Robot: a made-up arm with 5 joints. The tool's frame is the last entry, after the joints. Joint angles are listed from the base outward.
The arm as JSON. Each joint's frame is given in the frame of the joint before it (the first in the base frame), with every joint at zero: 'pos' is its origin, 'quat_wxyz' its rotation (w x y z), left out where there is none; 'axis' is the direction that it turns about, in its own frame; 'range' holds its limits. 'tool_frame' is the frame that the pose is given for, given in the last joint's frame.
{
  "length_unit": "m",
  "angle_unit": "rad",
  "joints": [
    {
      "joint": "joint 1",
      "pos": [
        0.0,
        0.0,
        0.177
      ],
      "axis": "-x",
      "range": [
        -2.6,
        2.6
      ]
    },
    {
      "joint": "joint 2",
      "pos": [
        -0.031,
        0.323,
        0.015
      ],
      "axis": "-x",
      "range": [
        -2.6,
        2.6
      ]
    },
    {
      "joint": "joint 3",
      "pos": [
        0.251,
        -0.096,
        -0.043
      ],
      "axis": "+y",
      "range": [
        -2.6,
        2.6
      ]
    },
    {
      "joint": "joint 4",
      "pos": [
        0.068,
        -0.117,
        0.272
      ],
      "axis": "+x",
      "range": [
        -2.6,
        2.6
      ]
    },
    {
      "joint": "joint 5",
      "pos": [
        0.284,
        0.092,
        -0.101
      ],
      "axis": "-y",
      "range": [
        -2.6,
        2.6
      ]
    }
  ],
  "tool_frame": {
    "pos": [
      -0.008,
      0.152,
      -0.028
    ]
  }
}
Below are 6 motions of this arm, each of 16 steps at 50 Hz.
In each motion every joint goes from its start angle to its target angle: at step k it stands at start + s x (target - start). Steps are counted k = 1, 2, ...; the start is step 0. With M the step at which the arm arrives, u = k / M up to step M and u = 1 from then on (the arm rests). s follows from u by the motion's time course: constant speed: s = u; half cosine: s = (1 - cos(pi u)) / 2; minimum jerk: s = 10 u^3 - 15 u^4 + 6 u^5.
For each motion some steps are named. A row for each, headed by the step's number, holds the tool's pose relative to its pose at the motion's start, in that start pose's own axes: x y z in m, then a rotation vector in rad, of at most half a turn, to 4 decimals.
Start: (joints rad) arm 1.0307 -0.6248 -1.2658 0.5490 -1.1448
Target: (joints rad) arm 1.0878 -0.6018 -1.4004 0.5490 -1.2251
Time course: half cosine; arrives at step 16
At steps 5, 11, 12, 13, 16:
5: -0.0106 0.0077 -0.0102 -0.0296 0.0012 0.0076
11: -0.0373 0.0251 -0.0373 -0.1039 0.0046 0.0264
12: -0.0409 0.0273 -0.0411 -0.1141 0.0051 0.0290
13: -0.0439 0.0290 -0.0443 -0.1224 0.0055 0.0311
16: -0.0480 0.0313 -0.0487 -0.1337 0.0061 0.0339

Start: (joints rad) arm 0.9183 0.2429 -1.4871 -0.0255 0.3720
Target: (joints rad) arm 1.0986 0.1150 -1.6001 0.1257 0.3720
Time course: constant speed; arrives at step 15
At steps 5, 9, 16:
5: -0.0146 0.0165 0.0318 0.0522 -0.0377 -0.0017
9: -0.0277 0.0282 0.0578 0.0949 -0.0672 -0.0019
16: -0.0495 0.0434 0.0975 0.1604 -0.1103 -0.0003

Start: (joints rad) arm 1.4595 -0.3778 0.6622 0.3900 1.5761
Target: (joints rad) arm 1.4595 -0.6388 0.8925 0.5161 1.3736
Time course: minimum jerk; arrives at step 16
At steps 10, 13, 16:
10: -0.0429 0.0093 -0.0326 0.0621 0.3515 -0.2273
13: -0.0578 0.0158 -0.0408 0.0889 0.4635 -0.2924
16: -0.0611 0.0174 -0.0424 0.0951 0.4877 -0.3060

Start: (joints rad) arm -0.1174 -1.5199 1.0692 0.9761 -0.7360
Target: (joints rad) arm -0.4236 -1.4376 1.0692 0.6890 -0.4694
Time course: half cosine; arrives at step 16
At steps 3, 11, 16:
3: 0.0095 0.0037 -0.0117 -0.0176 -0.0089 -0.0030
11: 0.0747 0.0356 -0.1126 -0.1708 -0.0906 -0.0022
16: 0.0909 0.0460 -0.1460 -0.2220 -0.1202 0.0077

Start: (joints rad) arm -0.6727 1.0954 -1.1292 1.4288 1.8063
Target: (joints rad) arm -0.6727 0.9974 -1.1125 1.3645 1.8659
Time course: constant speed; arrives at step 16
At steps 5, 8, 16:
5: 0.0104 -0.0073 -0.0029 -0.0074 -0.0452 0.0090
8: 0.0167 -0.0118 -0.0045 -0.0120 -0.0721 0.0144
16: 0.0335 -0.0241 -0.0082 -0.0250 -0.1436 0.0292

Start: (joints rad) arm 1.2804 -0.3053 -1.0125 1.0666 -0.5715
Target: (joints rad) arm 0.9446 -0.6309 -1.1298 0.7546 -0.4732
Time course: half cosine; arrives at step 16
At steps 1, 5, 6, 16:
1: -0.0007 -0.0008 0.0020 0.0012 -0.0062 -0.0012
5: -0.0181 -0.0209 0.0429 0.0283 -0.1430 -0.0320
6: -0.0257 -0.0298 0.0583 0.0399 -0.1982 -0.0472
16: -0.0946 -0.1143 0.1519 0.1456 -0.6235 -0.2244

